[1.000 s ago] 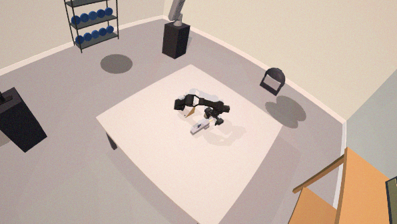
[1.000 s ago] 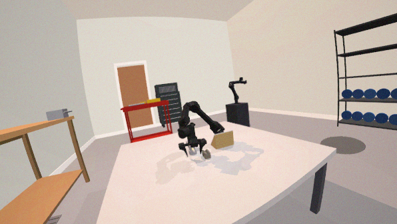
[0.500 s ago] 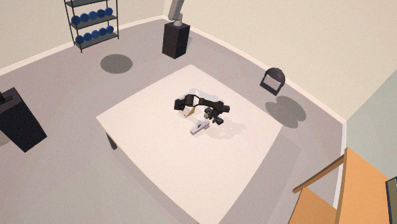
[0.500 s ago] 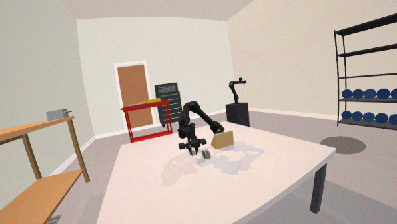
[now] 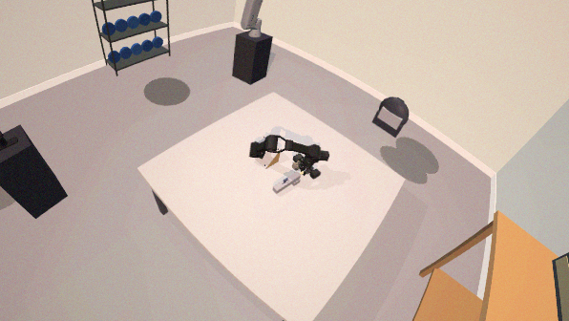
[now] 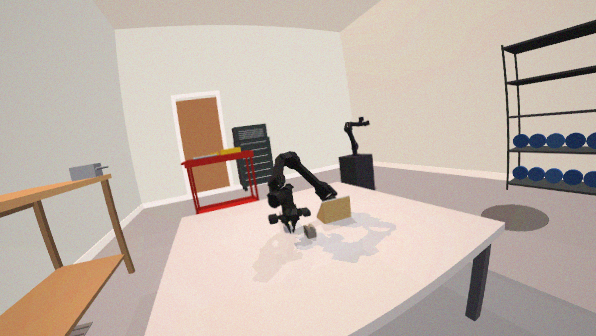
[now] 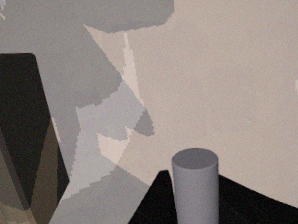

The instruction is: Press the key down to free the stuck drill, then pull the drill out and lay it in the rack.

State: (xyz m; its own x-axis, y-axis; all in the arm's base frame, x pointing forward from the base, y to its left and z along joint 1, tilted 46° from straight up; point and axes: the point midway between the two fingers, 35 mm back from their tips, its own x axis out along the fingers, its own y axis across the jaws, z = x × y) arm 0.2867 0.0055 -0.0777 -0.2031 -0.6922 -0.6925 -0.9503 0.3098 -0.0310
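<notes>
The brown rack lies 70 mm behind my gripper tip and 50 mm to the left of it. The rest, counted from my gripper tip: dark blue key (40 mm behind, 160 mm to the right, 30 mm above); then grey block (30 mm behind, 130 mm to the right, 20 mm above).
</notes>
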